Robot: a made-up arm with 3 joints.
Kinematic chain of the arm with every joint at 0, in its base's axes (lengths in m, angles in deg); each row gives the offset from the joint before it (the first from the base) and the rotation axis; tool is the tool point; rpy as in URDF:
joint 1: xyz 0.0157 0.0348 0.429 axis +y
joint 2: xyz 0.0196 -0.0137 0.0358 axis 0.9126 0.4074 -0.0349
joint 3: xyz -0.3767 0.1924 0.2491 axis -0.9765 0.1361 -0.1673
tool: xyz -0.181 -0.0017 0.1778 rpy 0 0 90
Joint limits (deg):
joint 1: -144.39..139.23
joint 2: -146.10..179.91
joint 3: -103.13..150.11
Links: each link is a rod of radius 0.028 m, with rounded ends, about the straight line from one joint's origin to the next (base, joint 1, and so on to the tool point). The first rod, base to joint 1, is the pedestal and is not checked.
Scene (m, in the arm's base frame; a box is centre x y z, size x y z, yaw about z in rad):
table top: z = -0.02
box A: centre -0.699 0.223 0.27 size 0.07 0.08 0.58 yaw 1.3
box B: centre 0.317 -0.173 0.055 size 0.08 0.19 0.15 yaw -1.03
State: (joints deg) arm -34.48 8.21 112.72
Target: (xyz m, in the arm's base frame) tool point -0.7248 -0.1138 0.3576
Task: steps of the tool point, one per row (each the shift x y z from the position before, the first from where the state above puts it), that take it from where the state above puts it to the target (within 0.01 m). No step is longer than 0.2 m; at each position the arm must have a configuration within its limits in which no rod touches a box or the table.
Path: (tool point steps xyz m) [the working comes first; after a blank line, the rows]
Joints at the target: -75.18 59.51 59.50
Straight joint move there: touches box A.

1: -0.0614 -0.0601 0.1278
2: -0.0423 -0.1014 0.1157
3: -0.0174 -0.1348 0.0918
4: 0.0106 -0.1565 0.0585
5: 0.0385 -0.1638 0.0189
6: -0.0808 0.0326 -0.1409
7: -0.0466 0.0326 -0.1580
8: -0.0085 0.0330 -0.1667

